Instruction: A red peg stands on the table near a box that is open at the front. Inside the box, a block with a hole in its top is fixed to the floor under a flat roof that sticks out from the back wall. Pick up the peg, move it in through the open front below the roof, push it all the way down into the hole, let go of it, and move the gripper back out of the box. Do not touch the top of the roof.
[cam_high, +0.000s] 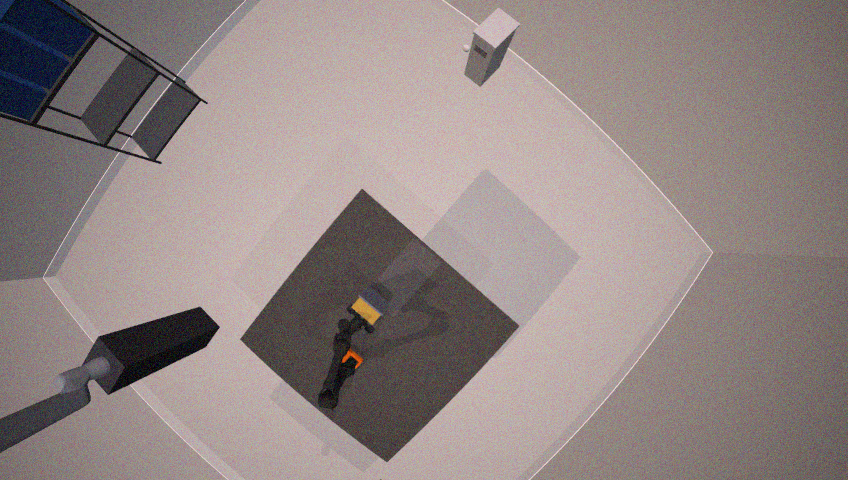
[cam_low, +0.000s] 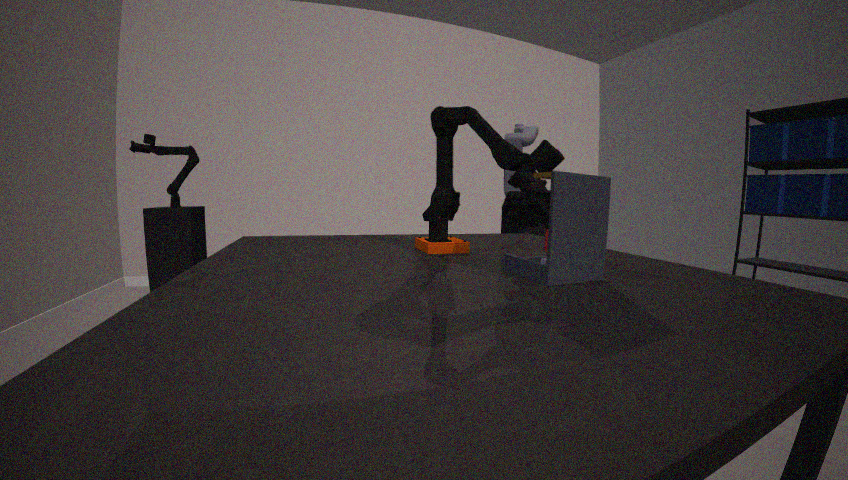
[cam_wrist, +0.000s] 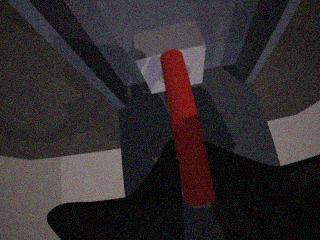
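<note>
My gripper tip is 20 mm short of the yellow roof, 10 mm to the right of it and 120 mm below it. The rest, counted from my gripper tip: red peg: 30 mm behind, 10 mm below.
</note>
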